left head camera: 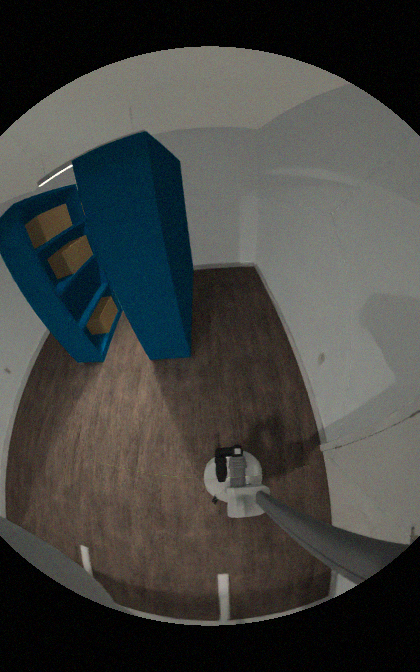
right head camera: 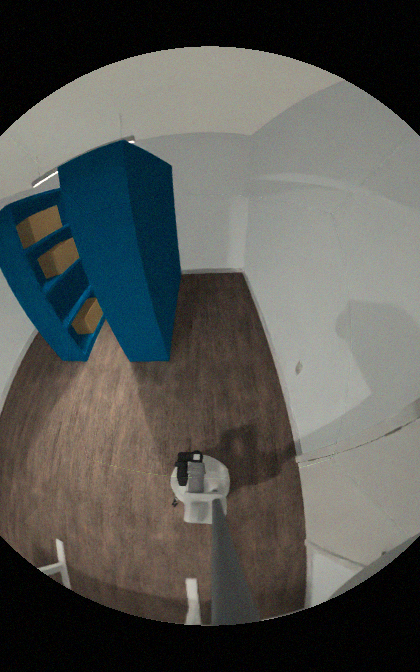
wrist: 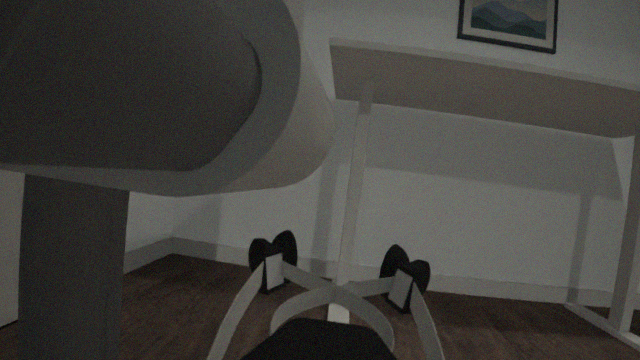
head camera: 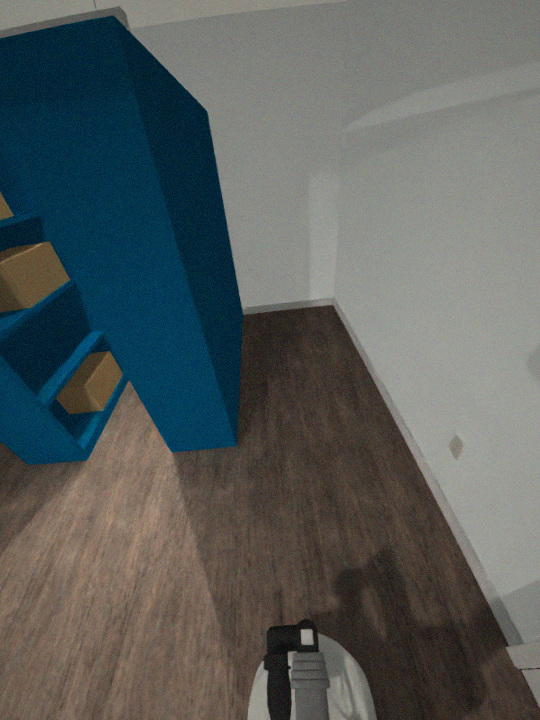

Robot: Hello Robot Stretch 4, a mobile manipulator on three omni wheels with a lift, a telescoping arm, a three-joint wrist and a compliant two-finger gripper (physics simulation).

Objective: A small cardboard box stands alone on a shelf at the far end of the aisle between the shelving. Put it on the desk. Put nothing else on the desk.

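Places are measured from the robot's base along level axes (x right, y up, z back), in millimetres.
Pixels of known places: gripper, fingertip midpoint: [wrist: 339, 258].
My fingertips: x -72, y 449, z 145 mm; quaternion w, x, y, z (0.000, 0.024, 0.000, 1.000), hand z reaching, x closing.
Observation:
Behind a point stands the place of what it marks.
My gripper [wrist: 339, 258] {z 145, x -72, y 449 mm} is open and empty in the wrist view, its two dark fingertips apart. The head views show my wrist and base from above, not the fingertips. The desk [wrist: 475, 92] {z 1290, x -474, y 898 mm} shows from below in the wrist view, against a wall; its white legs [left head camera: 223, 595] [right head camera: 192, 600] show at the bottom of the left and right head views. Its top surface is hidden. Tan cardboard boxes [head camera: 34, 276] {z -1638, x -1500, y 1098 mm} [left head camera: 71, 256] [right head camera: 60, 257] stand on the left blue shelving. I cannot pick out the small lone box; the aisle's far end is hidden.
A tall blue shelving unit [head camera: 168, 279] {z -1143, x -457, y 1157 mm} [left head camera: 145, 240] [right head camera: 125, 250] stands ahead-left with its end towards me, partly covering the left blue shelving [head camera: 26, 407] {z -1079, x -1516, y 535 mm} [left head camera: 45, 305] [right head camera: 30, 300]. Floor runs between its right side and the right wall [head camera: 441, 261] {z -1300, x 735, y 1071 mm}. A framed picture [wrist: 507, 22] {z 1760, x -748, y 1435 mm} hangs above the desk.

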